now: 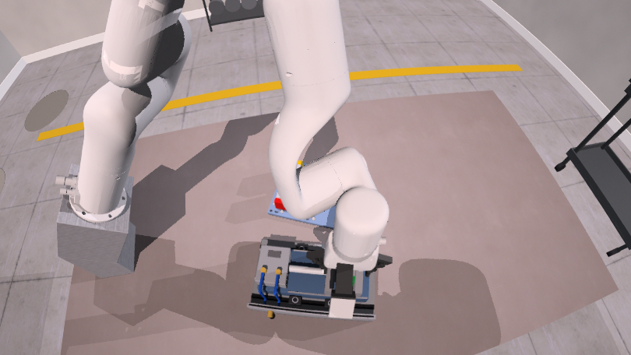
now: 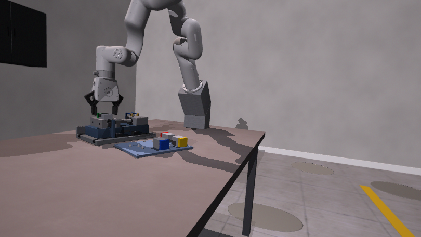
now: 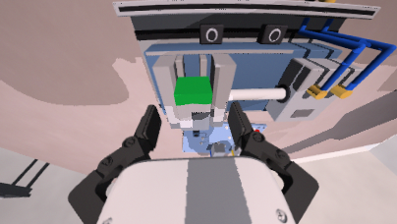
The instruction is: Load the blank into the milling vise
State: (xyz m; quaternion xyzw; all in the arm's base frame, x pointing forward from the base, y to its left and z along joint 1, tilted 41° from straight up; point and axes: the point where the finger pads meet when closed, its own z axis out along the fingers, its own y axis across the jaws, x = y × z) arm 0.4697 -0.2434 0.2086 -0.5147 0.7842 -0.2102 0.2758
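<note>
Right now the green-ended blank is 20 mm below my hand. The rest, counted from my hand: moving jaw: 30 mm behind, 10 mm to the left, 40 mm below; work stop rod: 20 mm ahead, 40 mm to the left, 30 mm below; fixed jaw: 30 mm ahead, 10 mm to the right, 40 mm below.
</note>
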